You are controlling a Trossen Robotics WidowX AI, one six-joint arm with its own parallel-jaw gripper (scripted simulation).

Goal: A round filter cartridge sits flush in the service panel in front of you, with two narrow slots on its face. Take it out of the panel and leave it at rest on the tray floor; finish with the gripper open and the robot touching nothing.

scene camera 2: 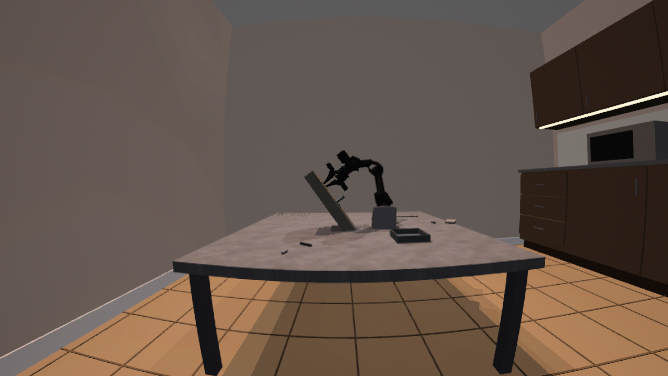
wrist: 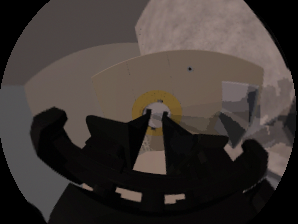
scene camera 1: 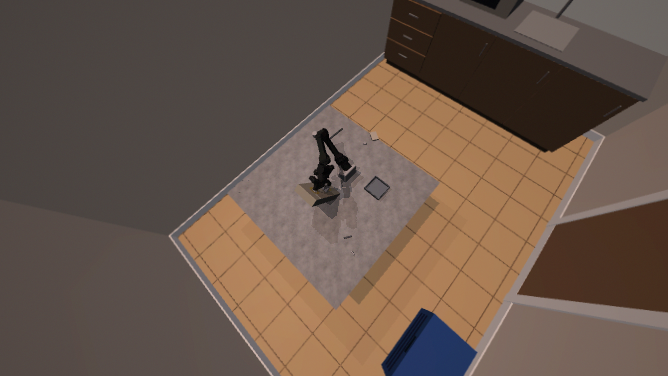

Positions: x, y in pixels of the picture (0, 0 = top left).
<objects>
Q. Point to a tan service panel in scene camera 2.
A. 314, 180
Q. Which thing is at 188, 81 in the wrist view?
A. A tan service panel.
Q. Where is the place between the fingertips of the gripper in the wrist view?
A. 156, 117
</objects>
